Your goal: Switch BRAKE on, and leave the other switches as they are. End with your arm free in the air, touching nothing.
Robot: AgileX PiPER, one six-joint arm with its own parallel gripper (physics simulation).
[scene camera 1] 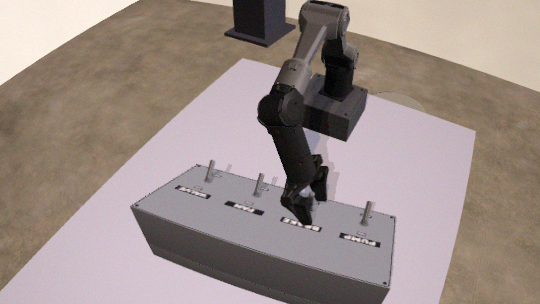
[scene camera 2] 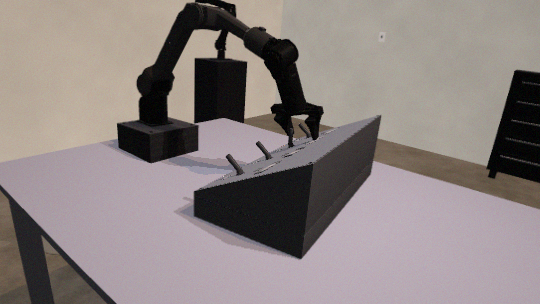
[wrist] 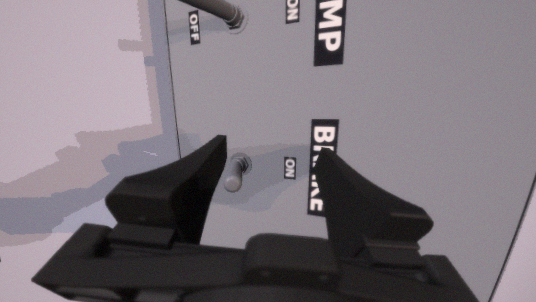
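The BRAKE switch lever point(wrist: 233, 180) point(scene camera 2: 291, 138) stands more upright than the other levers and leans more to the ON side than they do. My gripper point(scene camera 1: 313, 211) point(scene camera 2: 303, 134) point(wrist: 272, 152) is open, low over the panel, with its fingers on either side of this lever. In the wrist view the lever is nearer the left finger, with a narrow gap showing. The other finger hangs over the BRAKE label point(wrist: 324, 131). The OFF mark of BRAKE is hidden. The PUMP lever point(scene camera 1: 367, 213) point(wrist: 217, 9), FAN lever point(scene camera 1: 259, 185) and VALVE lever point(scene camera 1: 210, 171) lean to OFF.
The sloped grey switch panel point(scene camera 1: 260, 235) point(scene camera 2: 345, 155) stands on the table point(scene camera 1: 200, 130) point(scene camera 2: 425, 240). My arm's base block point(scene camera 1: 327, 117) point(scene camera 2: 157, 142) is behind it. A dark pedestal point(scene camera 1: 250, 20) point(scene camera 2: 220, 90) and a black drawer cabinet point(scene camera 2: 520, 125) stand beyond the table.
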